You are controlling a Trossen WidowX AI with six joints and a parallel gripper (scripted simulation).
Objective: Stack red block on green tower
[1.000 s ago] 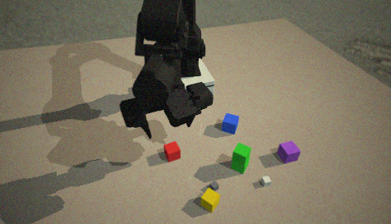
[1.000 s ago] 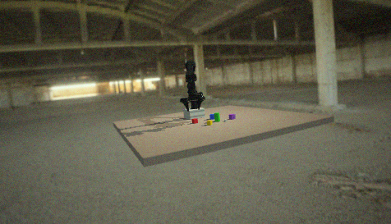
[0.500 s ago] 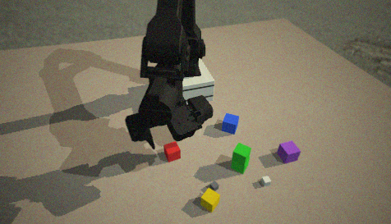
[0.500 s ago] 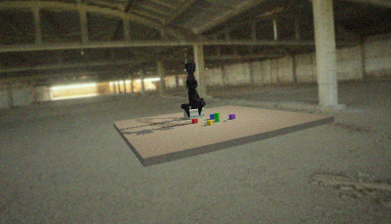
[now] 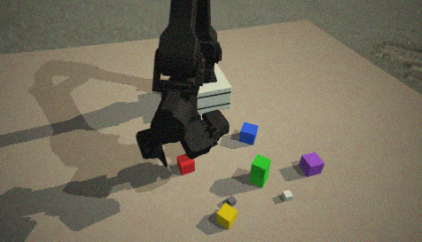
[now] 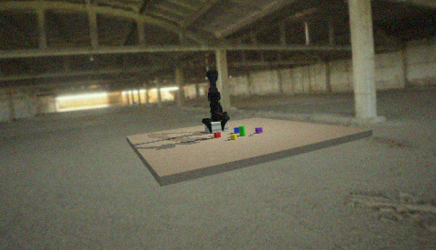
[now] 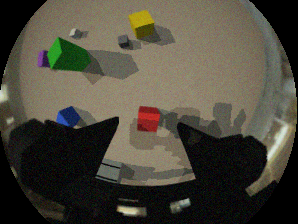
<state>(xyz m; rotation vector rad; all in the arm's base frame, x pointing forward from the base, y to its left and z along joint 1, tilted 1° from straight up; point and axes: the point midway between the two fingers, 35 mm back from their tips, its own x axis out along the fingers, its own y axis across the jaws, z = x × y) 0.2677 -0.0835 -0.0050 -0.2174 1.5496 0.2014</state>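
My gripper tip is now 20 mm above the red block. Round my gripper tip: blue block 80 mm behind, 170 mm to the left, 20 mm below; small grey piece 100 mm ahead, 80 mm to the left, 30 mm below; yellow block 140 mm ahead, 70 mm to the left, 20 mm below.
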